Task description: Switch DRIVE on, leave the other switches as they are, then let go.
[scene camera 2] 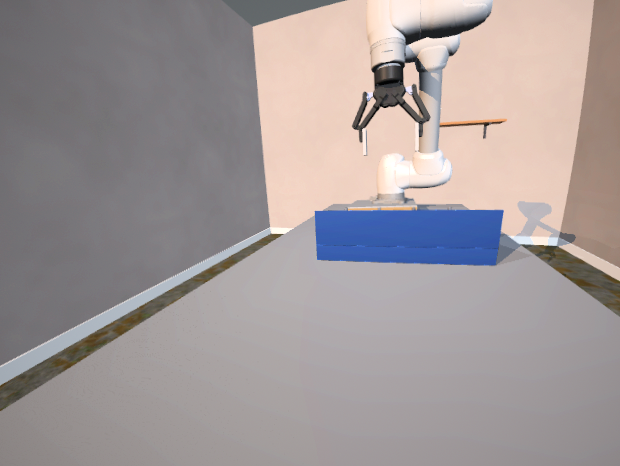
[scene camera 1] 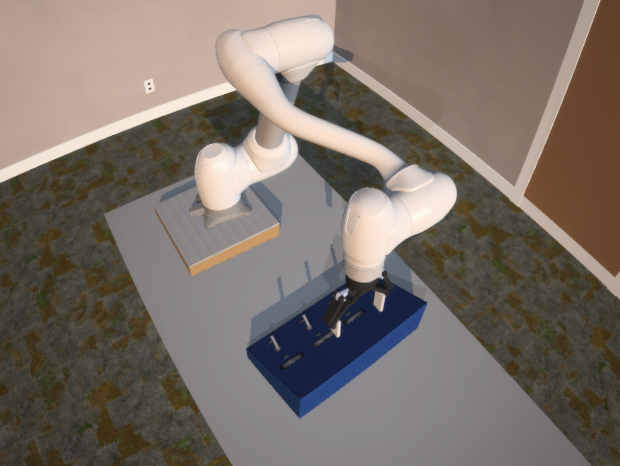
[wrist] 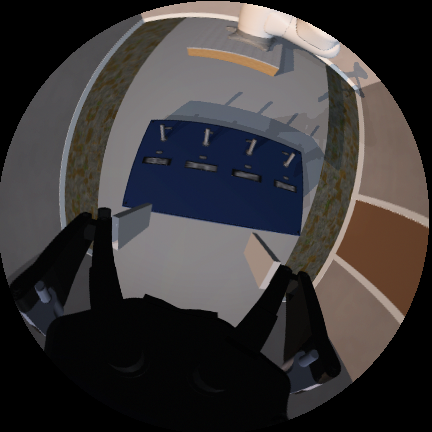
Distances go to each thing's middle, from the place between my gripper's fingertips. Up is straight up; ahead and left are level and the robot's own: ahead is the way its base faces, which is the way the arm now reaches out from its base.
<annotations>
Right now the blue switch box [scene camera 1: 311,364] is 100 mm behind my hand, 10 mm to the left of it and 230 mm below it.
</annotations>
